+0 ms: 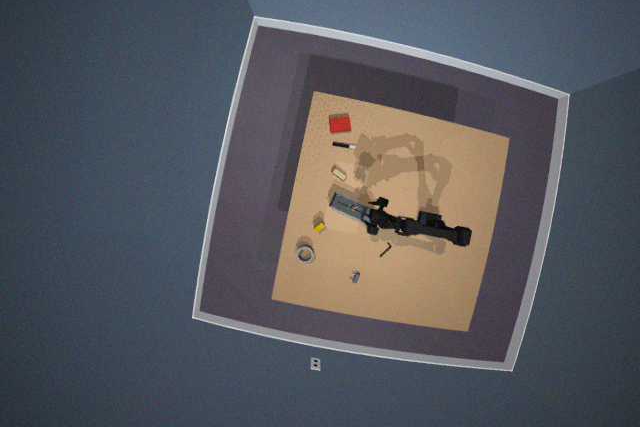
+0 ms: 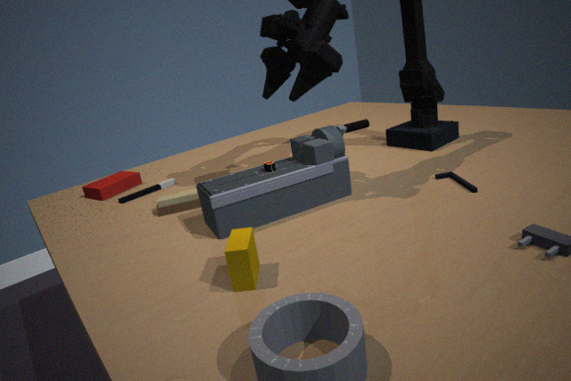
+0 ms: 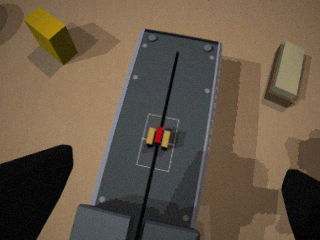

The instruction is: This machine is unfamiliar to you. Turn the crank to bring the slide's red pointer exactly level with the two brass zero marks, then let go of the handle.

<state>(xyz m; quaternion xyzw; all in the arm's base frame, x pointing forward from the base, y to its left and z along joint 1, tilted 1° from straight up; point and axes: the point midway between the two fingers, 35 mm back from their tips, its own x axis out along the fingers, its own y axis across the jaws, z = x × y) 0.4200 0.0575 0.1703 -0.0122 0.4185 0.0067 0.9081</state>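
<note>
My gripper tip is 140 mm past the black crank handle, 40 mm to the right of it and 80 mm above it. Also, from my gripper tip: red pointer (50 mm ahead, 10 mm to the left, 110 mm below); then yellow block (180 mm ahead, 180 mm to the left, 160 mm below); then tan block (180 mm ahead, 140 mm to the right, 180 mm below).
</note>
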